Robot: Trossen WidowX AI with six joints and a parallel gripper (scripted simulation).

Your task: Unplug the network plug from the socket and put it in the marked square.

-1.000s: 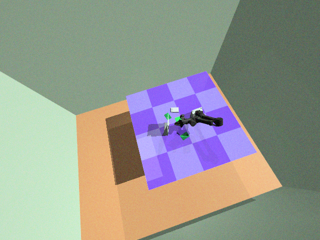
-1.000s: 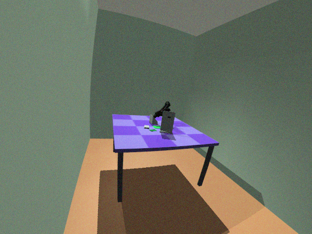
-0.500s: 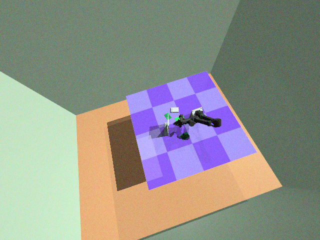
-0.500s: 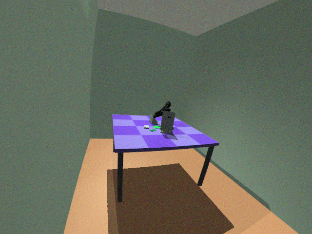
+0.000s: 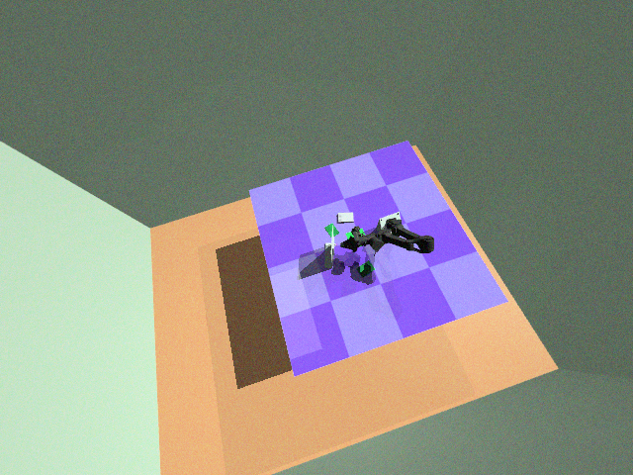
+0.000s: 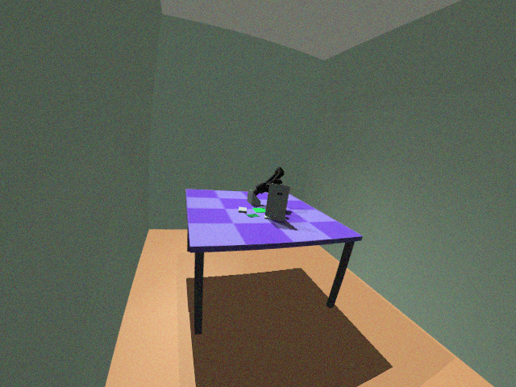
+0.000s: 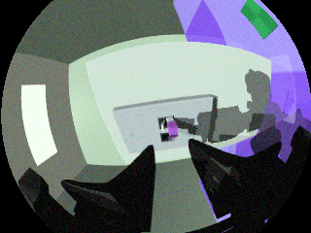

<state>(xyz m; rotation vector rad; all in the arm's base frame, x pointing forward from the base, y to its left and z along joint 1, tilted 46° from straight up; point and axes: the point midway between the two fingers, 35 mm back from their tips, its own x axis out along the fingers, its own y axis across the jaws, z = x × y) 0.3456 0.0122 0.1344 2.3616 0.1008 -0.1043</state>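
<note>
Right now my gripper tip is 3 cm short of the network plug and 1 cm to the left of it. The rest, counted from my gripper tip: grey upright panel 5 cm ahead, 1 cm to the right, 8 cm below.
</note>
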